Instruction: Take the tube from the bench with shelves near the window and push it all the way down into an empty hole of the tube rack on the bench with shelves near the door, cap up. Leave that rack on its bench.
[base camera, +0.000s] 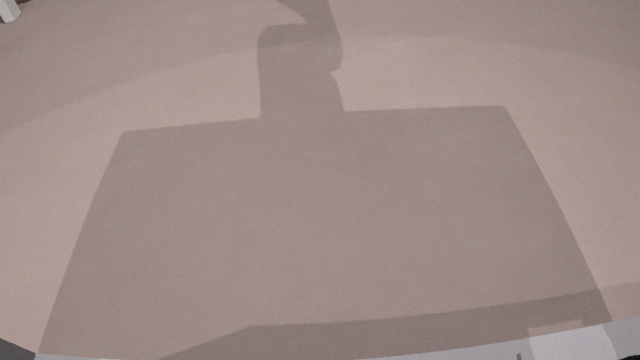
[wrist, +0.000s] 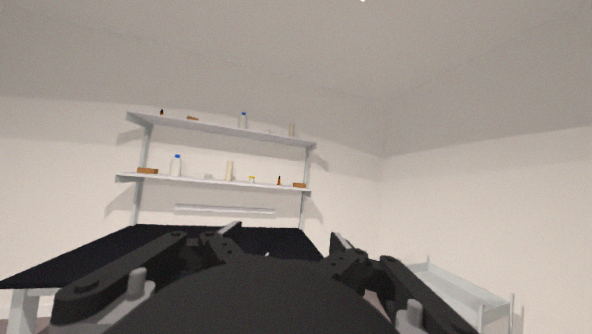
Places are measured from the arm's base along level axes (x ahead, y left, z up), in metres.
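Pixels of known places: gripper, fingertip midpoint: (wrist: 285, 237).
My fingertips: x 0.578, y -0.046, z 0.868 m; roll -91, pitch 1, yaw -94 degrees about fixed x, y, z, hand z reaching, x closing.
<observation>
Ahead of a thing's pixels: the offset from my fingertips to its top centre. "spot": to the spot under its first point. Level surfaces: height alone.
My gripper (wrist: 285, 237) is open and empty, with its fingers spread wide across the lower part of the wrist view. Beyond it stands a bench with a black top @[0.502 m down] (wrist: 110, 250) and two shelves above it; the frames do not show whether this is the bench near the window or the one near the door. A tiny pale thing @[0.481 m down, 0.906 m ahead, 0.058 m left] (wrist: 267, 254) shows on the black top between the fingers, too small to tell what it is. Neither the tube nor the tube rack can be made out in either view.
The upper shelf @[0.393 m up] (wrist: 215, 126) and lower shelf (wrist: 200, 179) hold bottles and small boxes. A pale cart with raised rails (wrist: 511, 312) stands at the right. A whitish leg @[spot: 1.230 m down, 0.602 m ahead, 1.058 m left] (base camera: 9, 11) shows at the top left of the base view, beyond the robot's shadow on the floor.
</observation>
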